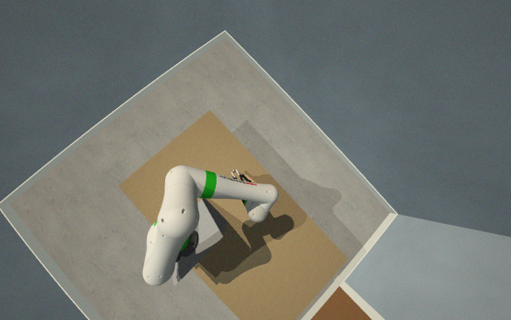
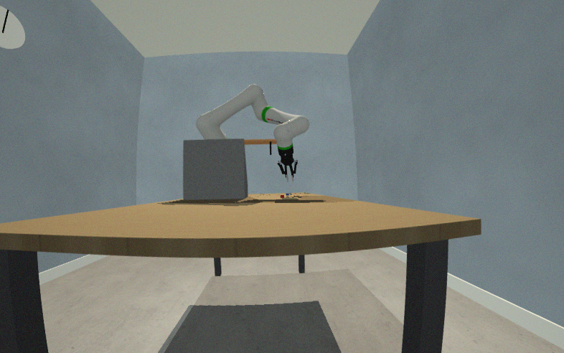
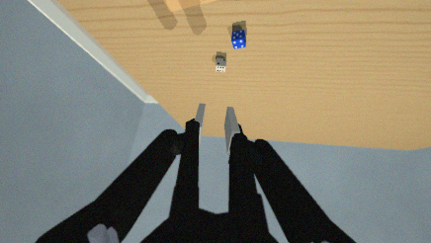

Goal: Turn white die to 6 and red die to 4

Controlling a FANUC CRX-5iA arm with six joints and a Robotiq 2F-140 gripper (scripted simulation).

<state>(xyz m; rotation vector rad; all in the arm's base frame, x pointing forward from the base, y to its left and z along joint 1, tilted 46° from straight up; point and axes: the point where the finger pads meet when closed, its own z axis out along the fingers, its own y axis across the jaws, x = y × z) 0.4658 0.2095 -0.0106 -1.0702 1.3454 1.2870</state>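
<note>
The white die lies 10 mm ahead of my hand, 40 mm to the left of it and 120 mm below it. The rest, counted from my hand: blue die 20 mm behind, 10 mm to the right, 120 mm below; red die 60 mm behind, 250 mm to the right, 120 mm below; tan mat 10 mm ahead, 130 mm to the right, 120 mm below.
</note>
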